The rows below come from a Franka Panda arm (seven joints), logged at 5 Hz.
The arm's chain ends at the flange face. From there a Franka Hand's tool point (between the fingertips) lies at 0.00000 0.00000 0.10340 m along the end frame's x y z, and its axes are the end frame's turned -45 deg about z.
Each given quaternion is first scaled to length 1.
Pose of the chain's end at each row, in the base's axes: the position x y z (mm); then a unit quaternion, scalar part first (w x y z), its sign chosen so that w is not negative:
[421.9 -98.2 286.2 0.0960 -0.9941 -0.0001 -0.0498]
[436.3 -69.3 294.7 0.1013 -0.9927 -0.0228 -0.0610]
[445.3 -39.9 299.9 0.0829 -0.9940 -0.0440 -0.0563]
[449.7 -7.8 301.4 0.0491 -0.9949 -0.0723 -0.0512]
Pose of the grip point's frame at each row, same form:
[432.1 -78.5 185.2 0.0696 -0.9184 -0.3805 -0.0827]
[448.3 -48.2 194.2 0.0702 -0.9084 -0.4010 -0.0951]
[456.1 -22.3 198.6 0.0550 -0.9015 -0.4210 -0.0837]
[459.5 3.1 199.0 0.0258 -0.8915 -0.4475 -0.0661]

